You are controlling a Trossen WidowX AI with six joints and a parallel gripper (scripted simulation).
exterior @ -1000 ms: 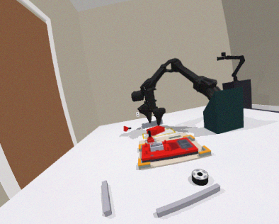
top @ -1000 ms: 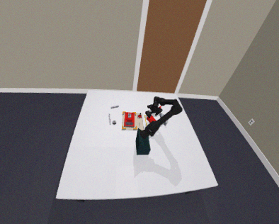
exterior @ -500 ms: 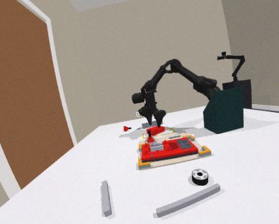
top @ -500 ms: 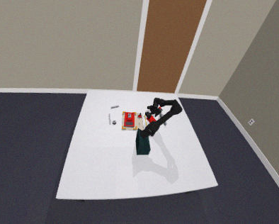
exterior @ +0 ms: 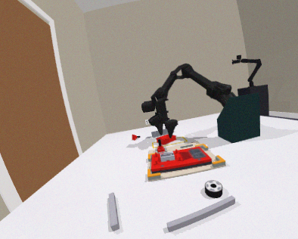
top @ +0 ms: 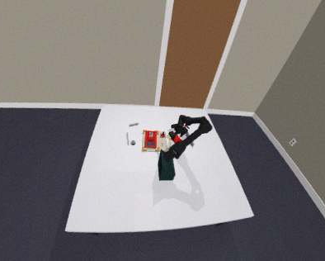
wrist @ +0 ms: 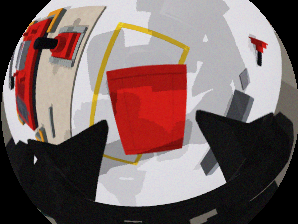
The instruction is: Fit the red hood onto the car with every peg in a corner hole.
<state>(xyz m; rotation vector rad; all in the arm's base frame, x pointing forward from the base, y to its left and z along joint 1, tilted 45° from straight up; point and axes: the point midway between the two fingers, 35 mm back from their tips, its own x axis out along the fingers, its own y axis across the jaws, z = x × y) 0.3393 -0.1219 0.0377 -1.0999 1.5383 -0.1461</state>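
Now: the red hood 1 cm below my gripper tip. From my gripper tip the other things lie so: black wheel: 40 cm to the left, 10 cm behind, 2 cm below; then grey engine block: 25 cm to the left.
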